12 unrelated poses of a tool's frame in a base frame.
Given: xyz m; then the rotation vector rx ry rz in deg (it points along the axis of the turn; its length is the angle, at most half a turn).
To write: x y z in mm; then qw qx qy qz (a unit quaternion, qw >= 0). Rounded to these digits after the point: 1 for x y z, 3 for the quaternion.
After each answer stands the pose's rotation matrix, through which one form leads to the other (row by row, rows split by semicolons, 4 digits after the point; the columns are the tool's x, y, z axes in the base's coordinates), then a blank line. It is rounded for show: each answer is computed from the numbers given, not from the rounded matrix.
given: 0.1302 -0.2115 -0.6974 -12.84 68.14 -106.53
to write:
130.2 -211.5 -697.4 0.445 -0.090 0.480 -0.750
-0.5870 0.5816 0.5633; -0.7552 -0.1426 -0.6398; -0.2918 -0.8009 0.5229

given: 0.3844 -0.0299 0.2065 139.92 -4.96 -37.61
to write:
384.4 -29.9 206.5 0.301 0.920 -0.033 -0.247
0.8755 0.0888 -0.4751; -0.2090 -0.8167 -0.5378; -0.4358 0.5701 -0.6964

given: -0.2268 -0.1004 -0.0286 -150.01 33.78 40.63
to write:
-226.8 -100.4 -28.6 0.182 -0.927 0.209 0.251
0.7866 -0.4788 -0.3900; -0.2960 -0.8466 0.4423; -0.5419 -0.2324 -0.8076

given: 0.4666 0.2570 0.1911 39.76 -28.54 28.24
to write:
466.6 257.0 191.1 0.881 0.333 -0.239 0.237
0.7737 -0.5761 -0.2636; 0.2575 0.6662 -0.6999; 0.5788 0.4737 0.6638

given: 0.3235 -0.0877 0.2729 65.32 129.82 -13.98
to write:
323.5 -87.7 272.9 0.292 0.428 0.850 -0.092
-0.4629 0.7812 0.4189; 0.6741 0.6171 -0.4059; -0.5756 0.0945 -0.8122

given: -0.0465 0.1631 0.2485 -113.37 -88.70 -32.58
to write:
-46.5 163.1 248.5 0.279 -0.738 -0.577 -0.212
0.2440 0.9697 -0.0094; 0.7331 -0.1781 0.6564; 0.6349 -0.1671 -0.7543

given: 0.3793 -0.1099 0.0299 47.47 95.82 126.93
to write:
379.3 -109.9 29.9 0.122 0.284 0.573 0.759
-0.8090 0.1399 0.5709; 0.5107 -0.3135 0.8006; 0.2910 0.9392 0.1821

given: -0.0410 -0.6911 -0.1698 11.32 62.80 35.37
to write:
-41.0 -691.1 -169.8 0.804 0.092 0.512 0.288
0.3101 -0.3691 0.8761; 0.5579 0.8168 0.1467; -0.7698 0.4433 0.4592

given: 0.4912 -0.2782 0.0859 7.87 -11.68 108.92
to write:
491.2 -278.2 85.9 0.575 0.059 -0.087 0.812
-0.3323 -0.9432 -0.0049; 0.9227 -0.3240 -0.2087; 0.1952 -0.0738 0.9780

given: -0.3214 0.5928 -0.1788 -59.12 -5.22 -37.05
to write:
-321.4 592.8 -178.8 0.819 -0.484 -0.043 -0.304
0.8120 0.5389 0.2241; -0.4561 0.3463 0.8198; 0.3643 -0.7679 0.5269

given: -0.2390 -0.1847 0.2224 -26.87 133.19 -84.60
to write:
-239.0 -184.7 222.4 0.173 -0.165 0.820 -0.521
-0.8854 -0.0907 0.4560; -0.4513 0.4033 -0.7960; -0.1117 -0.9105 -0.3980

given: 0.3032 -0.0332 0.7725 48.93 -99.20 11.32
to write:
303.2 -33.2 772.5 0.565 0.363 -0.736 0.084
-0.0978 -0.6294 -0.7709; -0.4396 0.7222 -0.5340; 0.8929 0.2867 -0.3473

